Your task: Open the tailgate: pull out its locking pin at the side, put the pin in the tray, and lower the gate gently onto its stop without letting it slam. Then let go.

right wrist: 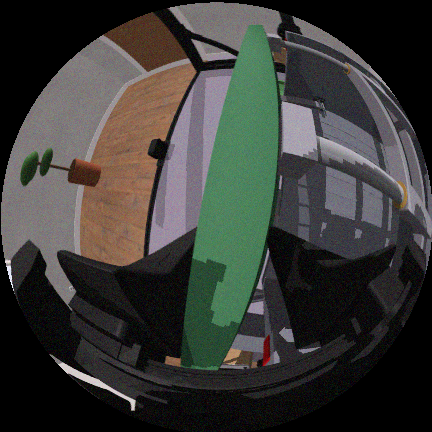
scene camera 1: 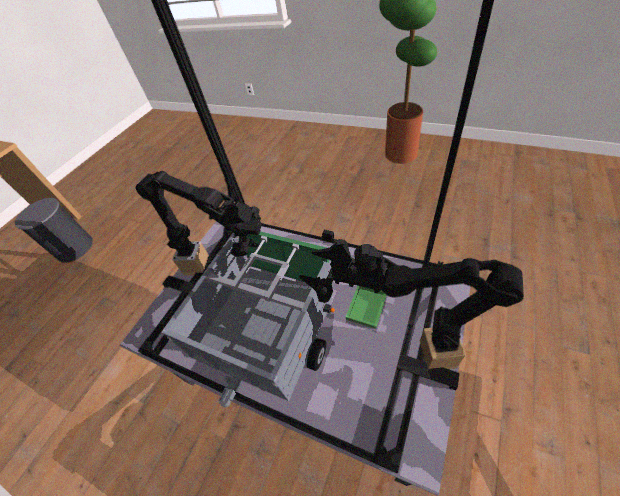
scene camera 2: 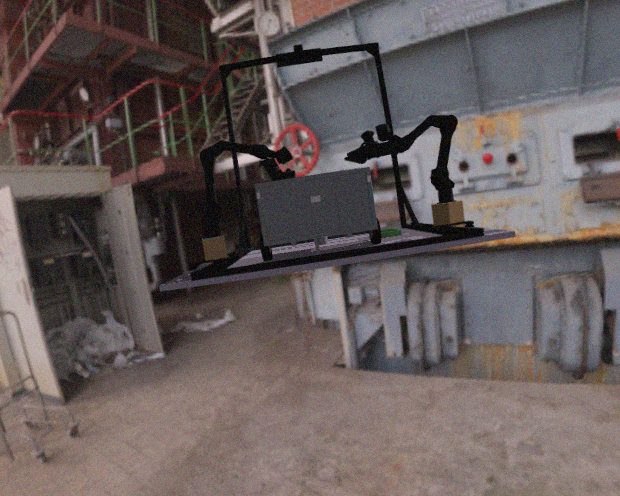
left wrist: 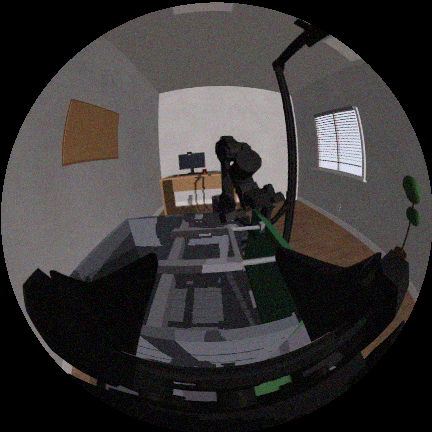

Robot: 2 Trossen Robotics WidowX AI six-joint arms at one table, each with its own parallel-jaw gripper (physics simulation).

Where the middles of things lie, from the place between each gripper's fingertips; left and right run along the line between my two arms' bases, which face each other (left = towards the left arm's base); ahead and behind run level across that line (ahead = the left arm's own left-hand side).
My left gripper is now 220 mm above the grey truck bed [scene camera 1: 260, 328], 160 mm to the left of it and 130 mm short of it. The rest, counted from my left hand: green tray [scene camera 1: 366, 306] (360 mm below, 140 mm to the left, 130 mm behind).
The grey truck bed lies 240 mm ahead of my right hand, 110 mm to the left of it and 90 mm below it. The rest, counted from my right hand: green tray 410 mm to the left, 220 mm below, 10 mm behind.
